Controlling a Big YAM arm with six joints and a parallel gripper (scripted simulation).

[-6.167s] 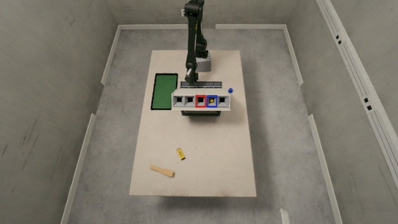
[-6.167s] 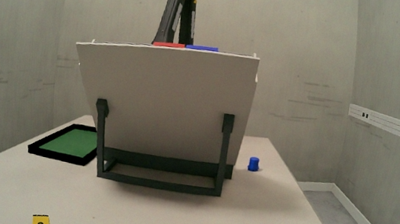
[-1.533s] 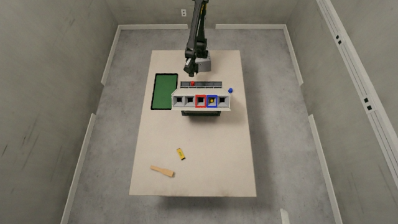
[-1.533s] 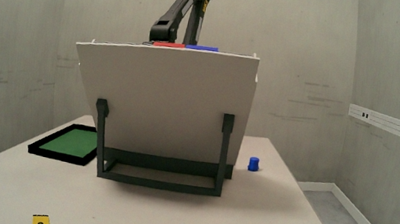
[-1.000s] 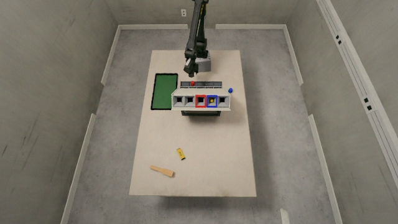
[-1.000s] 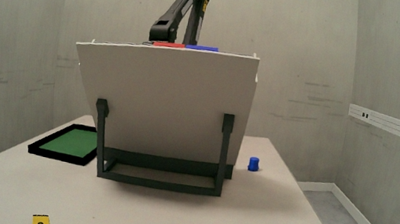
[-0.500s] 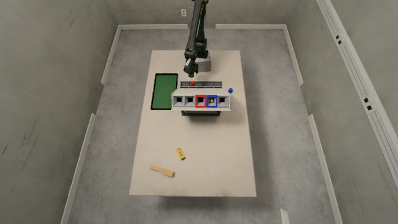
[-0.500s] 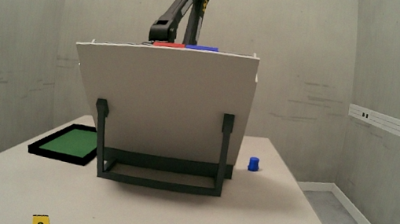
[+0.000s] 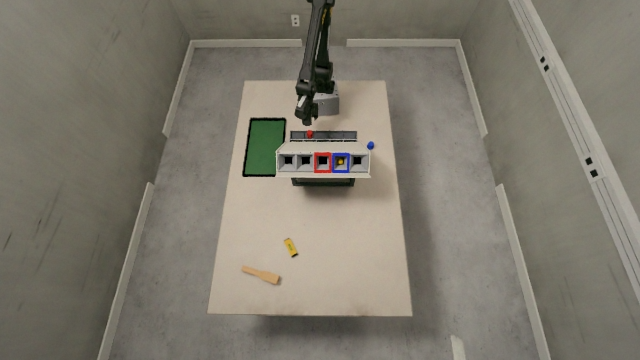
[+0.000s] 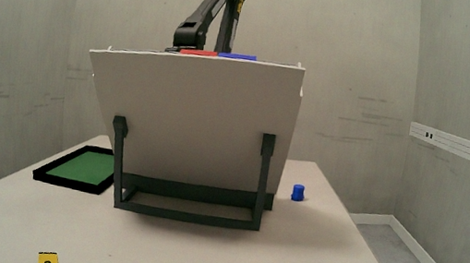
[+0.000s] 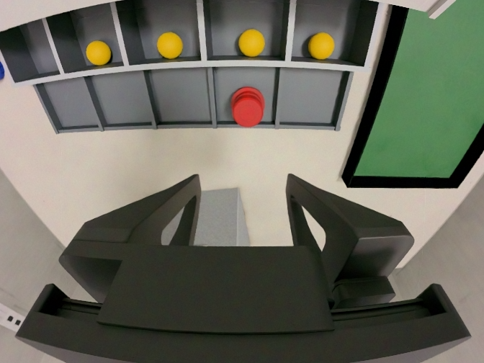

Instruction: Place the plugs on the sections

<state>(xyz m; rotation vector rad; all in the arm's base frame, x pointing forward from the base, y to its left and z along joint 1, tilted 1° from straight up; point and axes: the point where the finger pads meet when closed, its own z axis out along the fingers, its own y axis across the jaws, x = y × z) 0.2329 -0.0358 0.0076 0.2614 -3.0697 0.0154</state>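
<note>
Now: hand 20 mm short of the blue plug, 350 mm to the right of it and 140 mm above it. The rest, counted from my hand: green marble tray 120 mm ahead, 240 mm to the right, 150 mm below; then red plug 10 mm ahead, 130 mm below; then cover 180 mm ahead, 110 mm to the left, 50 mm above.
</note>
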